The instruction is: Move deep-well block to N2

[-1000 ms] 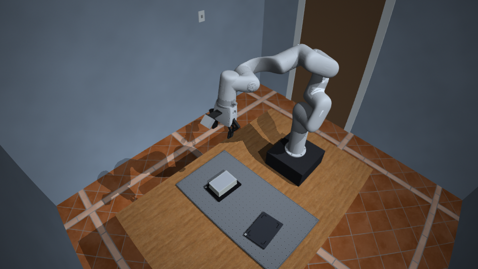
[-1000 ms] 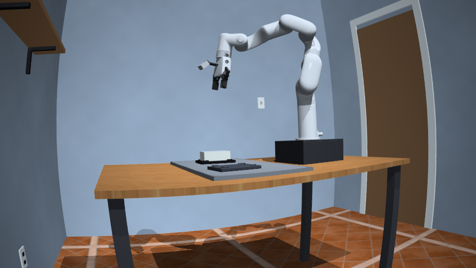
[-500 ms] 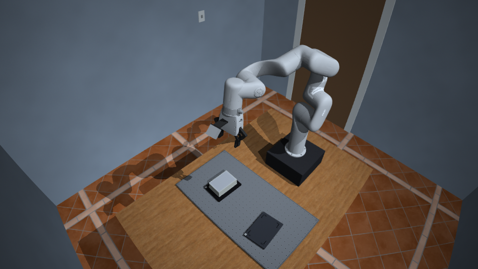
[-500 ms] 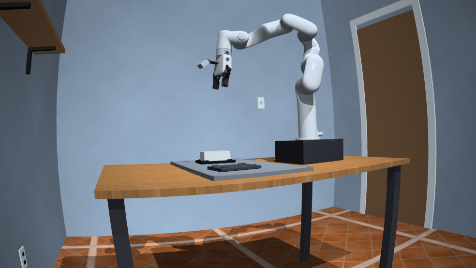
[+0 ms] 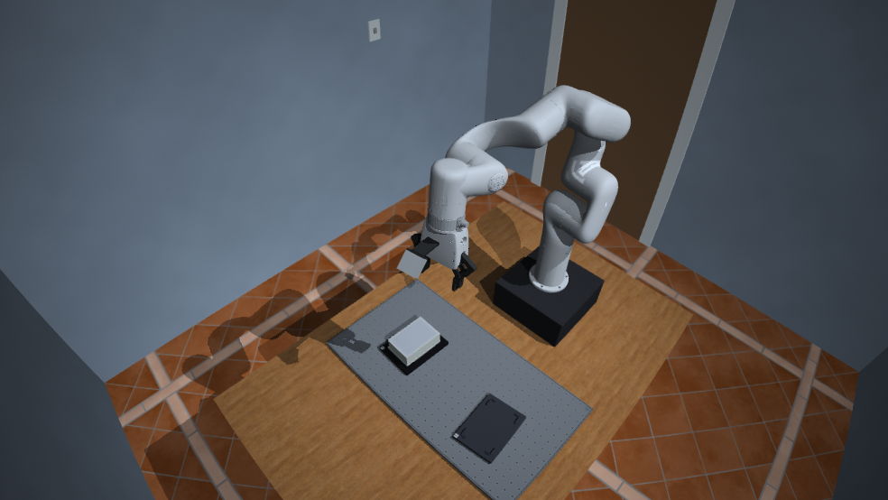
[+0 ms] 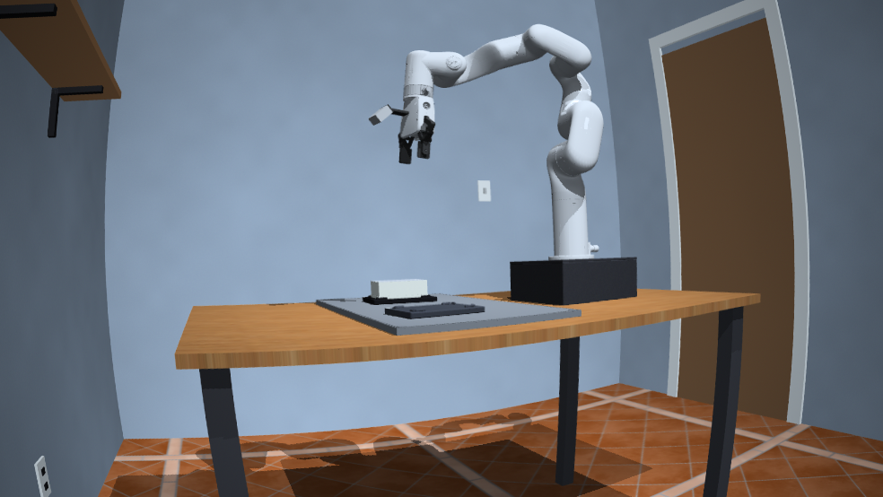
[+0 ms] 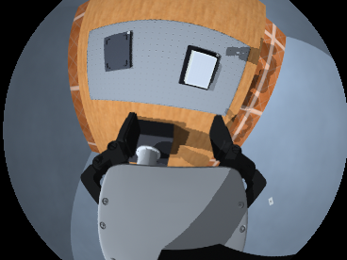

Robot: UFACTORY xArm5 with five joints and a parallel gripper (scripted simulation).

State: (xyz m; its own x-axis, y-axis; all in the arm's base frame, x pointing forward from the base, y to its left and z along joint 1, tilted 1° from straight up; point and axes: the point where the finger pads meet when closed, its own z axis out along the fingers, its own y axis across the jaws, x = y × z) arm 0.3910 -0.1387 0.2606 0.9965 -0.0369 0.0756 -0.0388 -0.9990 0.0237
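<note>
The white 96-well deep-well block lies 90 mm to the right of my hand and 320 mm below it.
</note>
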